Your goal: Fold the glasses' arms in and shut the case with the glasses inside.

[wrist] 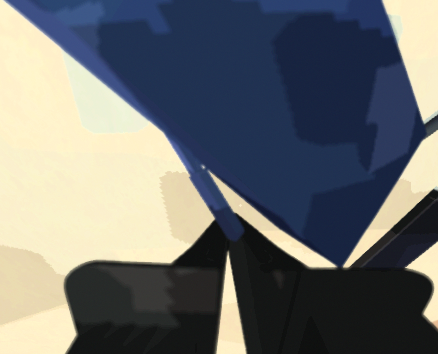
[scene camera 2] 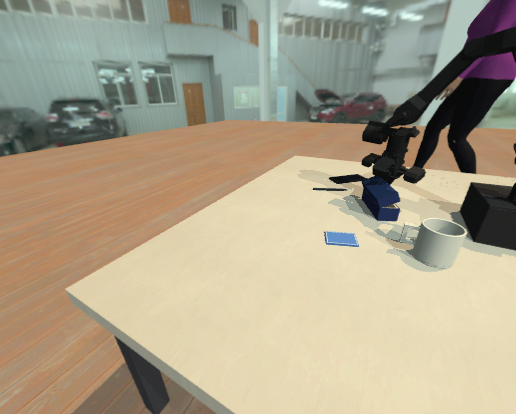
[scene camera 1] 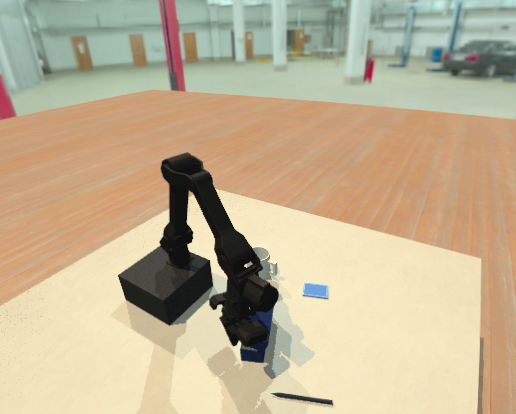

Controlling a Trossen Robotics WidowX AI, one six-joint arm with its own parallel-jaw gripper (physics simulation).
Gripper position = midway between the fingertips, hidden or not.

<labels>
my gripper: wrist 227, 220; scene camera 2 386, 188; scene camera 1 234, 345
same spot on dark blue glasses case: (wrist: 311, 119) = (scene camera 2: 376, 181)
</labels>
